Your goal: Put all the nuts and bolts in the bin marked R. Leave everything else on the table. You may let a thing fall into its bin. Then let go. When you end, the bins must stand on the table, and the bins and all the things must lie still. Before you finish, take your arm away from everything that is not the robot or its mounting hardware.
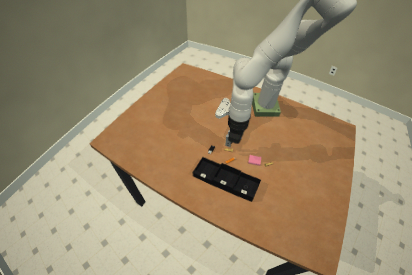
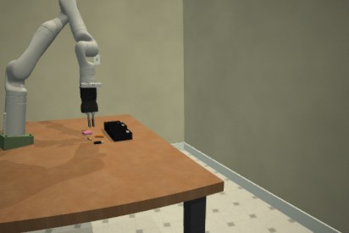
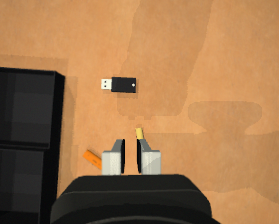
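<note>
Now: the orange marker 70 mm below my hand, 40 mm ahead of it and 30 mm to the left of it. Also, from my hand: black USB stick (70 mm to the right, 70 mm below, 20 mm ahead); then pink eraser (120 mm to the left, 70 mm below); then black bin tray (130 mm ahead, 60 mm below, 40 mm to the left).
</note>
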